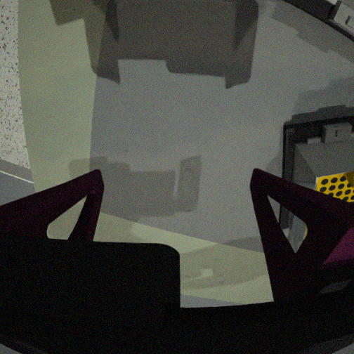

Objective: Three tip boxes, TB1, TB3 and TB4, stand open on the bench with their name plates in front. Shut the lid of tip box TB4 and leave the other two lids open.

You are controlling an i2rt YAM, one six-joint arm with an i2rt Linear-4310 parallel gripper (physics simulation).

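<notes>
My gripper (176, 177) is open, its two dark maroon fingers wide apart over the grey bench, with no object between them. A tip box (335, 191) with a yellow perforated rack and a dark rim is at the right edge, partly cut off and partly behind the right finger. Its interior shows, so it is open; its lid is not visible. Part of a second box (344, 13), a dark edge with a light grey latch, shows in the top right corner. No name plate shows, so I cannot tell which boxes these are.
Dark shadows fall on the bench (150, 105) at the top and between the fingers. A pale yellow-green band (57, 100) runs down the left and across below the fingertips. A speckled white surface (9, 100) lies at the far left edge.
</notes>
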